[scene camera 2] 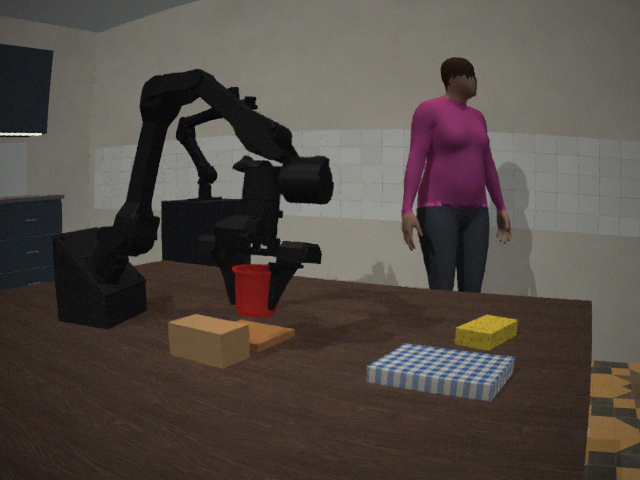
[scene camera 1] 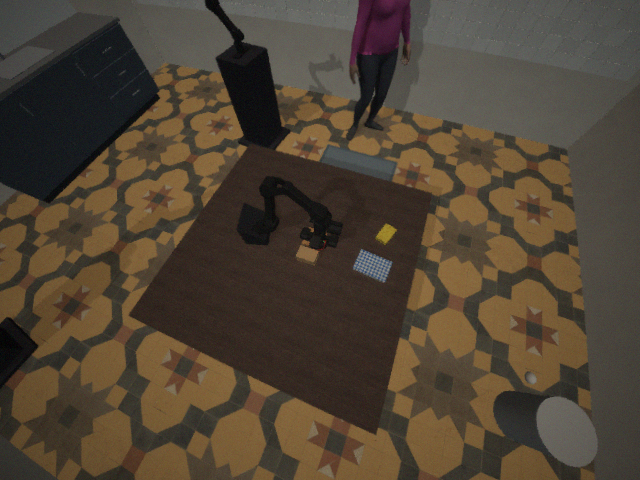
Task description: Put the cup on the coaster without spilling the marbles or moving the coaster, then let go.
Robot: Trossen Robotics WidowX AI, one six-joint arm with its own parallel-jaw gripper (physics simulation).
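Frame: origin at the arm's base, x up, y ahead, z left, level; centimetres.
Seen in the pictures: gripper, between the fingertips: (scene camera 2: 251, 307); arm's base, origin of its link: (scene camera 2: 101, 271) (scene camera 1: 259, 228).
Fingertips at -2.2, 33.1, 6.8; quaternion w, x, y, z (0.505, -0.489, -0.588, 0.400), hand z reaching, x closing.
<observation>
Offsets run from my fingertips to a thing's top centre, as dx, dy, dz. "spot": to the spot under its first point. Level surfaces: height alone.
The red cup {+5.8, -0.3, +1.4} (scene camera 2: 252, 291) is upright between the fingers of my gripper (scene camera 2: 251, 305) (scene camera 1: 320, 243), which is shut on it. In the scene camera 1 view the gripper hides nearly all of the cup. The coaster, an orange-brown flat square {spot: -6.2, -2.7, +7.6} (scene camera 2: 271, 333), lies on the table, partly hidden behind a tan block. In the scene camera 2 view the cup's bottom shows a little higher than the coaster, with a strip of dark table between them. How far the cup is over the coaster I cannot tell. The marbles do not show.
The tan block {-2.2, -4.1, -5.5} (scene camera 1: 307, 254) (scene camera 2: 208, 339) stands right in front of the coaster. A blue-white checked cloth slab {-5.0, +28.8, +6.1} (scene camera 1: 372, 265) (scene camera 2: 442, 369) and a yellow sponge {-4.5, +28.0, +27.0} (scene camera 1: 386, 234) (scene camera 2: 485, 331) lie to the right on the dark table {dx -7.5} (scene camera 1: 289, 320) (scene camera 2: 310, 423). A person (scene camera 1: 379, 41) (scene camera 2: 452, 170) stands beyond the table.
</observation>
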